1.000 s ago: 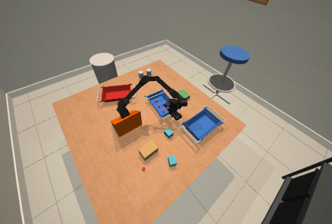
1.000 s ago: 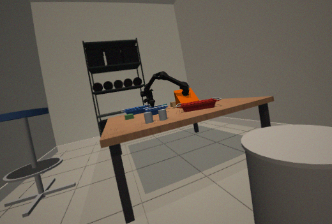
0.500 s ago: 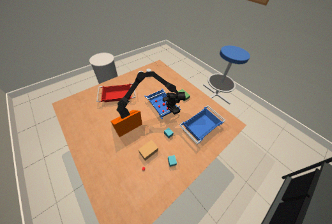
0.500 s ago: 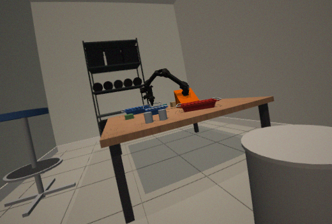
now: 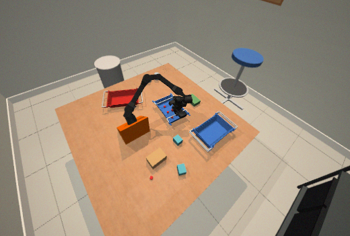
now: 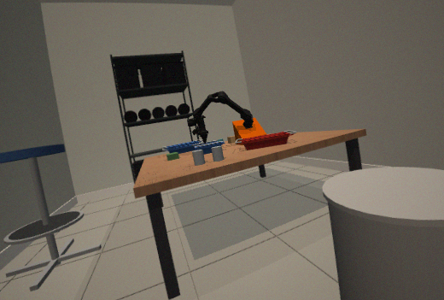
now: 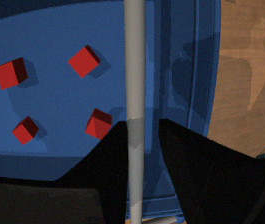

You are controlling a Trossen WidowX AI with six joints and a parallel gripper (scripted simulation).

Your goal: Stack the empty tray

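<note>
My gripper tip is 46 cm to the right of the red tray, 27 cm past it and 2 cm above it. From my gripper tip the other things lie so: green block: 27 cm ahead, 7 cm to the left, 4 cm below; then tan block: 34 cm behind, 20 cm to the right, 3 cm below; then small red cube: 44 cm behind, 28 cm to the right, 5 cm below.
</note>
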